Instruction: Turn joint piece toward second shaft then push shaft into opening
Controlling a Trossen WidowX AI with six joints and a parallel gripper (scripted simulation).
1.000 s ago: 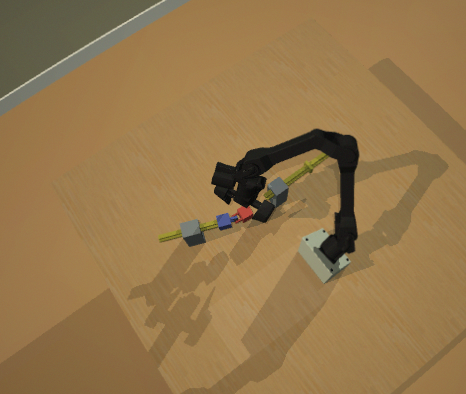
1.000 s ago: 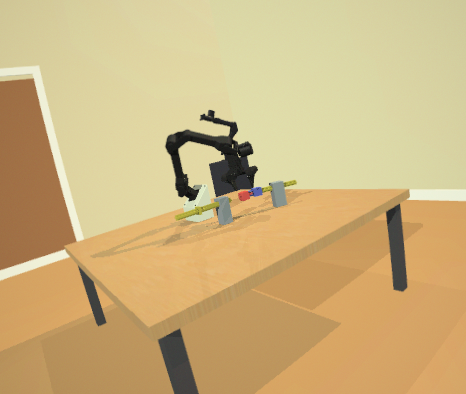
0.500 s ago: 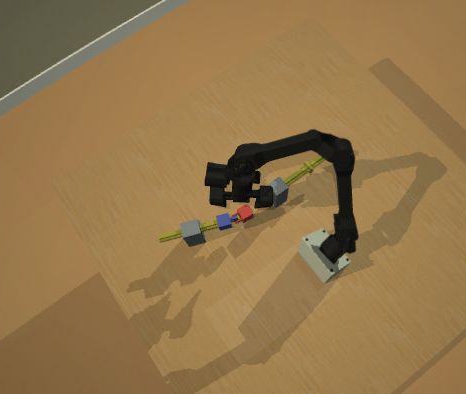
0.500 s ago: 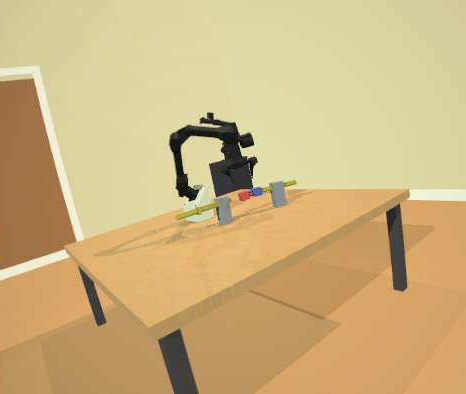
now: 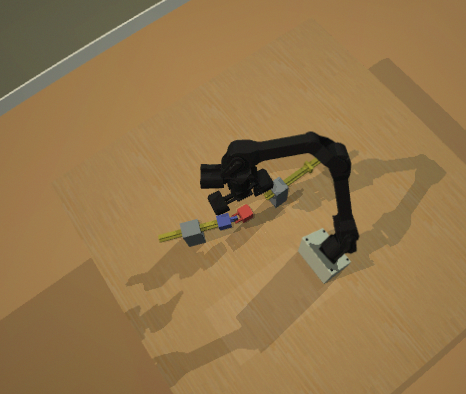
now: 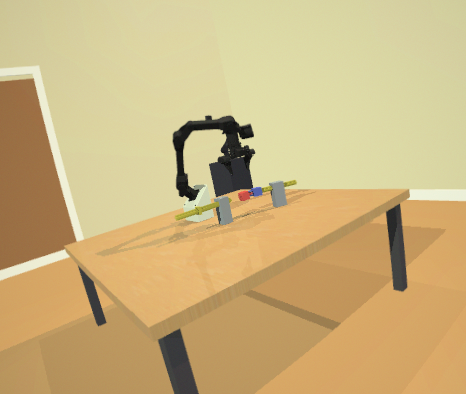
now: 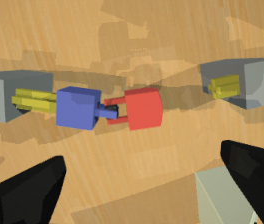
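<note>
The red joint piece lies 12 cm below my gripper tip.
</note>
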